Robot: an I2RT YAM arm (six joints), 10 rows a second.
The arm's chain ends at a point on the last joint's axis. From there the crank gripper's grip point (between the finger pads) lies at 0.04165 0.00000 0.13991 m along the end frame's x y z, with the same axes.
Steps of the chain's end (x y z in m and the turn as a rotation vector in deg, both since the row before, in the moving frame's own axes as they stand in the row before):
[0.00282 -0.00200 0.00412 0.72 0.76 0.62]
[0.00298 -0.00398 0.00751 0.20 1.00 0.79]
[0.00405 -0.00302 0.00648 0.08 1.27 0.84]
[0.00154 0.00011 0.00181 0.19 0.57 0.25]
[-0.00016 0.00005 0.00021 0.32 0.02 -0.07]
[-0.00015 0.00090 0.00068 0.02 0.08 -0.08]
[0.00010 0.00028 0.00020 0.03 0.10 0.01]
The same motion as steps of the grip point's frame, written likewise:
[0.00468 -0.00329 0.00355 0.72 0.76 0.62]
[0.00541 -0.00388 0.00676 0.20 1.00 0.79]
[0.00714 -0.00258 0.00552 0.08 1.27 0.84]
[0.00293 -0.00017 0.00139 0.19 0.57 0.25]
[-0.00011 -0.00078 0.00019 0.32 0.02 -0.07]
[0.00005 0.00079 0.00062 0.02 0.08 -0.08]
[0.00034 0.00021 0.00013 0.03 0.10 0.01]

